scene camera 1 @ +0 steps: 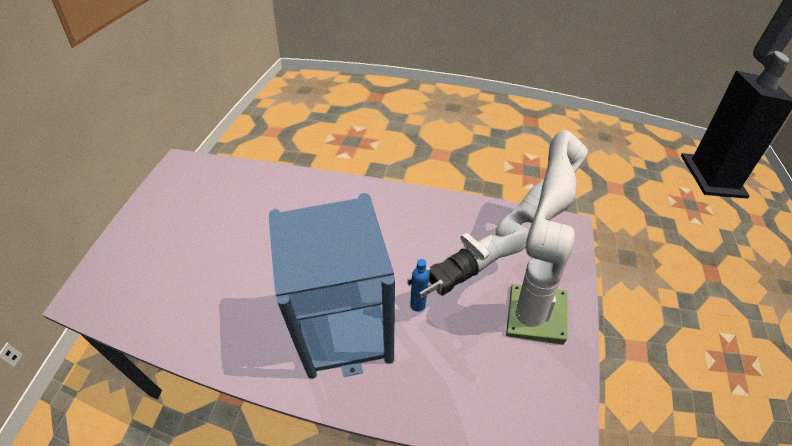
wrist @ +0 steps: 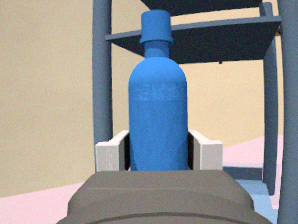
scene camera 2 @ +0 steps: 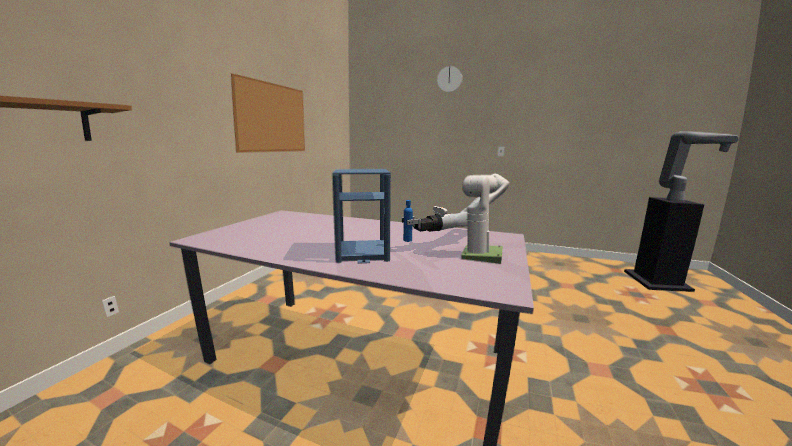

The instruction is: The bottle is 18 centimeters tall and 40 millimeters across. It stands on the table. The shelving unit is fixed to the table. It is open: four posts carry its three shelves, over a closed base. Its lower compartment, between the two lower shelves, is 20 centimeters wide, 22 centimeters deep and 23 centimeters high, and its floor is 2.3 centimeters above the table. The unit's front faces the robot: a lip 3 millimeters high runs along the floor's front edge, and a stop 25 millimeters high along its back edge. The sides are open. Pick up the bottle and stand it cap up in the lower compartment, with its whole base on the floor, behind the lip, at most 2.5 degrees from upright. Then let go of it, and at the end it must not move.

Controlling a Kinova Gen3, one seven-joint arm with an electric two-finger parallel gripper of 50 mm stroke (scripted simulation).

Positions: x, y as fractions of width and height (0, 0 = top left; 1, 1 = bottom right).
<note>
I see my gripper (wrist: 0.53, 0.65) and a blue bottle (wrist: 0.53, 0.40).
</note>
